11 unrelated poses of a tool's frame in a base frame.
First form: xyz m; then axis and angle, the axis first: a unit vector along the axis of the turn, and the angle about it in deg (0 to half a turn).
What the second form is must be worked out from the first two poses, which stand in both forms.
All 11 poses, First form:
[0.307 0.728 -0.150 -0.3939 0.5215 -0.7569 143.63]
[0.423 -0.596 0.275 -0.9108 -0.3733 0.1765 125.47]
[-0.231 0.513 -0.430 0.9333 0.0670 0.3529 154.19]
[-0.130 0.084 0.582 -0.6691 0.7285 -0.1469 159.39]
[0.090 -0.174 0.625 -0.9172 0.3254 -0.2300 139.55]
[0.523 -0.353 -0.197 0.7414 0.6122 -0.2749 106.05]
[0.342 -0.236 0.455 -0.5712 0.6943 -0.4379 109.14]
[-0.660 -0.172 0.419 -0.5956 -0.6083 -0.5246 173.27]
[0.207 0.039 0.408 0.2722 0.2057 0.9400 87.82]
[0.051 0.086 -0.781 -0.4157 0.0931 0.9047 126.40]
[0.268 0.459 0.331 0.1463 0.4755 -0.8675 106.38]
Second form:
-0.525 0.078 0.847 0.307; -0.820 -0.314 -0.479 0.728; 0.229 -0.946 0.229 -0.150; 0 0 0 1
0.731 0.394 -0.558 0.423; 0.681 -0.360 0.638 -0.596; 0.050 -0.846 -0.531 0.275; 0 0 0 1
0.755 -0.035 0.655 -0.231; 0.272 -0.892 -0.361 0.513; 0.597 0.451 -0.664 -0.430; 0 0 0 1
-0.069 -0.892 0.447 -0.130; -0.995 0.091 0.028 0.084; -0.066 -0.443 -0.894 0.582; 0 0 0 1
0.720 -0.376 0.583 0.090; -0.675 -0.575 0.463 -0.174; 0.160 -0.727 -0.668 0.625; 0 0 0 1
0.425 0.844 0.328 0.523; 0.315 0.202 -0.927 -0.353; -0.848 0.498 -0.180 -0.197; 0 0 0 1
0.105 -0.113 0.988 0.342; -0.940 0.312 0.136 -0.236; -0.324 -0.943 -0.073 0.455; 0 0 0 1
-0.286 0.784 0.551 -0.660; 0.661 -0.256 0.706 -0.172; 0.694 0.566 -0.445 0.419; 0 0 0 1
0.109 -0.885 0.452 0.207; 0.993 0.079 -0.086 0.039; 0.041 0.458 0.888 0.408; 0 0 0 1
-0.318 -0.790 -0.524 0.051; 0.667 -0.580 0.469 0.086; -0.674 -0.200 0.711 -0.781; 0 0 0 1
-0.255 0.921 0.293 0.268; -0.743 0.008 -0.669 0.459; -0.619 -0.388 0.683 0.331; 0 0 0 1

